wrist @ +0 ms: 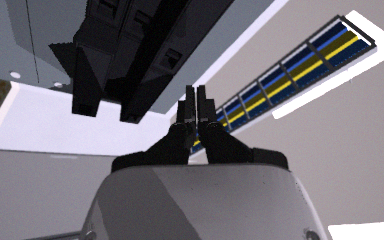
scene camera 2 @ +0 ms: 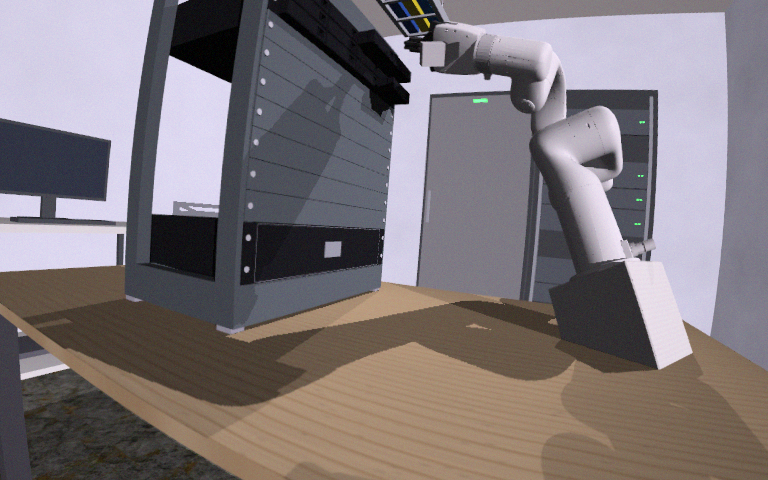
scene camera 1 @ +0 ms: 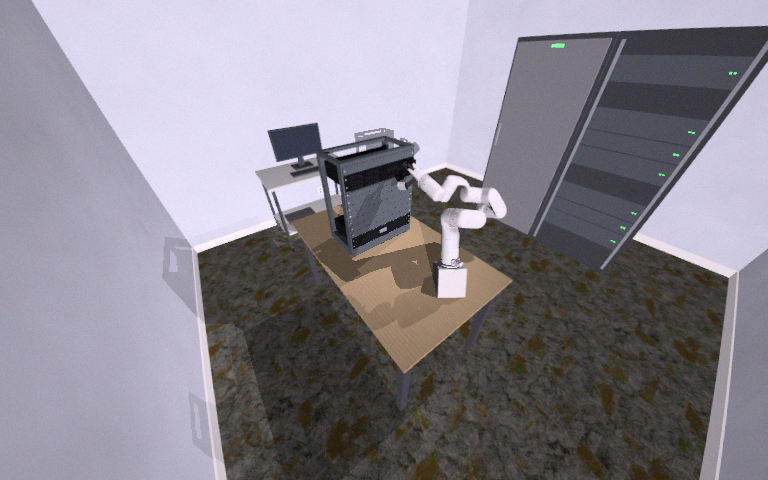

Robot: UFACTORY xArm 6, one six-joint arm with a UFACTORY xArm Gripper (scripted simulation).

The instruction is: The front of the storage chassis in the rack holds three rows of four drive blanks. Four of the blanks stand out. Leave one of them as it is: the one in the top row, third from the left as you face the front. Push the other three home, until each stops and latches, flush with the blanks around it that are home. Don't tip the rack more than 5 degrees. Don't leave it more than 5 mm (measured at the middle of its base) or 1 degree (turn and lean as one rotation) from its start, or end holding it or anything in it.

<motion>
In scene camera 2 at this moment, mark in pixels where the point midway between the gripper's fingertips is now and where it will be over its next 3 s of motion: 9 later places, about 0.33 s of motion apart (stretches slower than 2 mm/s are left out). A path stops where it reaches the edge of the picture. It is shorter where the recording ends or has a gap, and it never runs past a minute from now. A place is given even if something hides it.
My gripper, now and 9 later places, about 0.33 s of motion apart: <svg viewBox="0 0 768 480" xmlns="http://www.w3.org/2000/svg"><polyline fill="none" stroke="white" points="406,43 408,39 410,36 411,36 411,36 412,39 413,44 413,50 415,59 417,68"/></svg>
</motion>
